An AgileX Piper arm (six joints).
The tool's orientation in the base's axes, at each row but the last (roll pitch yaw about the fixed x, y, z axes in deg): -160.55 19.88 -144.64; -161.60 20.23 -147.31; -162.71 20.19 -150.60; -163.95 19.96 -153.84; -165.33 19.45 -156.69
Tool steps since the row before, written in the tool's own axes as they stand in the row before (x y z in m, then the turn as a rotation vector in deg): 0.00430 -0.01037 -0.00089 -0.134 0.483 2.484; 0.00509 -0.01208 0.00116 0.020 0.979 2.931; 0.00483 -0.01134 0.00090 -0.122 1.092 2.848; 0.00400 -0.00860 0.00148 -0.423 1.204 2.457; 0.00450 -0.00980 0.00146 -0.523 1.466 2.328
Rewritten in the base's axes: 0.00100 -0.01092 0.00257 1.012 0.262 -2.308; 0.00158 -0.01304 0.00078 0.881 0.570 -2.906; 0.00074 -0.01232 0.00069 0.919 0.743 -2.815; 0.00016 -0.00959 -0.00047 0.972 1.010 -2.388; -0.00033 -0.01087 -0.00049 0.927 1.302 -2.300
